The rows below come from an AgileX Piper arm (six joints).
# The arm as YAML. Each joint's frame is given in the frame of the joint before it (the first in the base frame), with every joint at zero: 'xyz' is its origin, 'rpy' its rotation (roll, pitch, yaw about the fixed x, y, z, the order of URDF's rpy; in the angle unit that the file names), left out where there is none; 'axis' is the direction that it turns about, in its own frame. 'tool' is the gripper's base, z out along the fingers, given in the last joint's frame.
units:
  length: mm
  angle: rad
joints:
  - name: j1
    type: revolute
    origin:
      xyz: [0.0, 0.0, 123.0]
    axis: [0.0, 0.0, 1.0]
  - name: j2
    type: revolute
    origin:
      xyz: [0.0, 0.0, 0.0]
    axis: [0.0, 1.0, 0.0]
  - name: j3
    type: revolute
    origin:
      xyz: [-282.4, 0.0, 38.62]
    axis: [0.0, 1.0, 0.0]
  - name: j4
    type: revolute
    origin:
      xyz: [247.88, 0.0, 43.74]
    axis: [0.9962, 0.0, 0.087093]
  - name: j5
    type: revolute
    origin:
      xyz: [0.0, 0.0, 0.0]
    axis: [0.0, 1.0, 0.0]
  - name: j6
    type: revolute
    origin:
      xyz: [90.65, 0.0, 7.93]
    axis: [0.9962, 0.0, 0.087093]
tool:
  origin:
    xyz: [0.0, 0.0, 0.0]
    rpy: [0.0, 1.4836, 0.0]
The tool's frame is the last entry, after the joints.
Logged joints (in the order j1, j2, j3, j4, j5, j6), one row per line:
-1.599 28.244 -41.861 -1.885 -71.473 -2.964
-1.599 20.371 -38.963 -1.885 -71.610 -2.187
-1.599 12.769 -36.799 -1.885 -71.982 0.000
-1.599 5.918 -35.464 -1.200 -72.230 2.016
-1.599 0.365 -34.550 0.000 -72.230 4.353
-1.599 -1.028 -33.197 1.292 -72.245 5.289
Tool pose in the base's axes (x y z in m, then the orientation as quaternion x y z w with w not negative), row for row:
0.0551 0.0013 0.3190 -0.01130 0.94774 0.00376 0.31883
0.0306 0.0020 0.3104 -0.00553 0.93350 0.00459 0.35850
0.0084 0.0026 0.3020 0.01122 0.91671 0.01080 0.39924
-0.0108 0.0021 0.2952 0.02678 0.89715 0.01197 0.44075
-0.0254 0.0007 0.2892 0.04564 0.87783 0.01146 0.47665
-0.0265 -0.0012 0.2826 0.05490 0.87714 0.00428 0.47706
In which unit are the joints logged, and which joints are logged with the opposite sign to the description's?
The joints are logged in degrees. Opposite sign: j4, j5.
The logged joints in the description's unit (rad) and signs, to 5 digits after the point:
-0.02791 0.49295 -0.73061 0.03290 1.24744 -0.05173
-0.02791 0.35554 -0.68003 0.03290 1.24983 -0.03817
-0.02791 0.22286 -0.64226 0.03290 1.25632 0.00000
-0.02791 0.10329 -0.61896 0.02094 1.26065 0.03519
-0.02791 0.00637 -0.60301 0.00000 1.26065 0.07597
-0.02791 -0.01794 -0.57940 -0.02255 1.26091 0.09231

